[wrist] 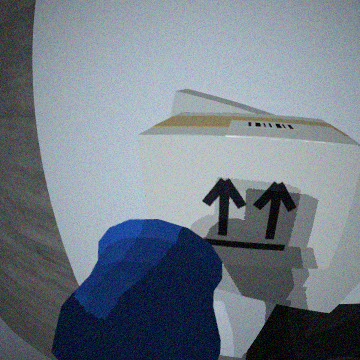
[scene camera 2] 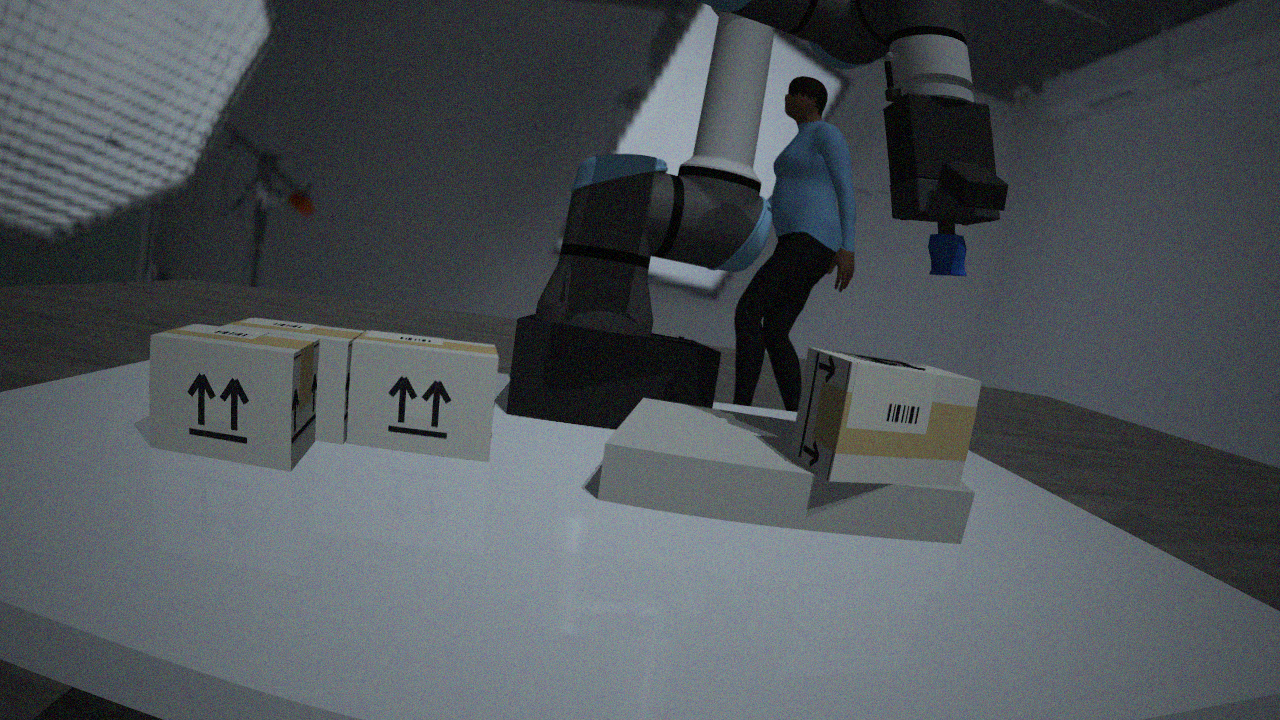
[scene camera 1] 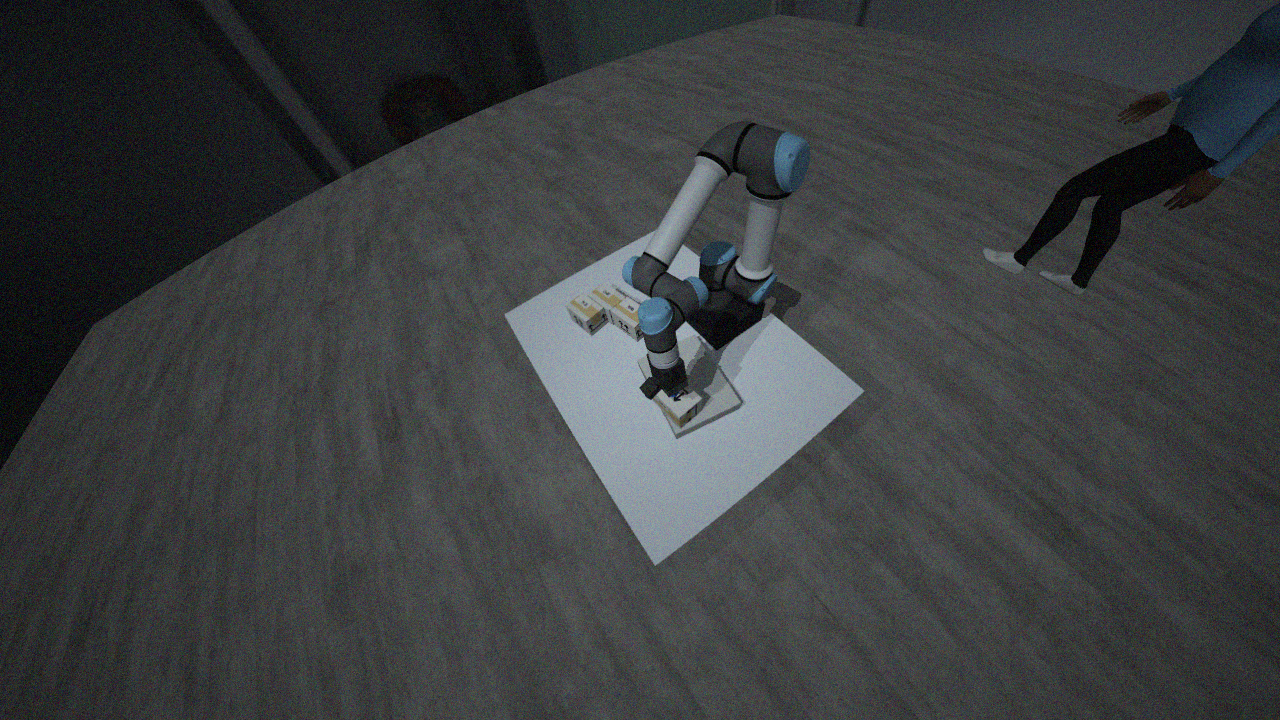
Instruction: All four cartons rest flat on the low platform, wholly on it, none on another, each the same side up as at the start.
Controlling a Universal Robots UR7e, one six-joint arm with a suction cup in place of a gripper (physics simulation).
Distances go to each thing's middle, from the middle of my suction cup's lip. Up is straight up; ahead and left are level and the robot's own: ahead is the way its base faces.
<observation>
Right now the low grey platform (scene camera 2: 666, 456) is 21 cm below my suction cup, 11 cm behind it and 9 cm to the right of it.
</observation>
